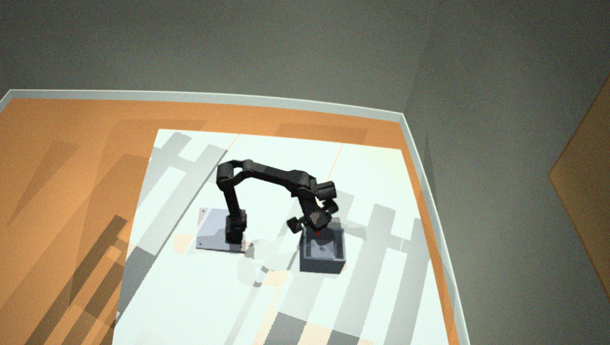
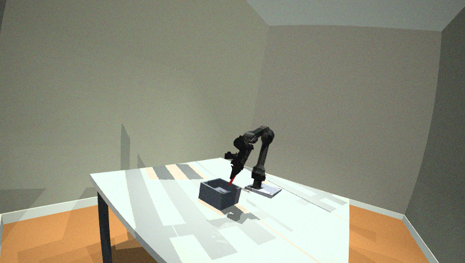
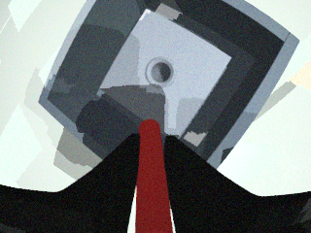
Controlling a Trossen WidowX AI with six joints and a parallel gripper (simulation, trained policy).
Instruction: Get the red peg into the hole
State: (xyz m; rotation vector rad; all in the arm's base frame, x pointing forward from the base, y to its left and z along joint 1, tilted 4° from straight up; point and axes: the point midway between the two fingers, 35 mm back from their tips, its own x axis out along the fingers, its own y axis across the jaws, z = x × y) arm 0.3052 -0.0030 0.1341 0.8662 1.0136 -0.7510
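Right now the red peg is 10 mm to the left of my gripper tip, 10 mm behind it and 10 mm above it. Round my gripper tip: grey box 110 mm below, 30 mm to the right, 30 mm ahead; then light grey plate 90 mm below, 30 mm to the right, 30 mm ahead.
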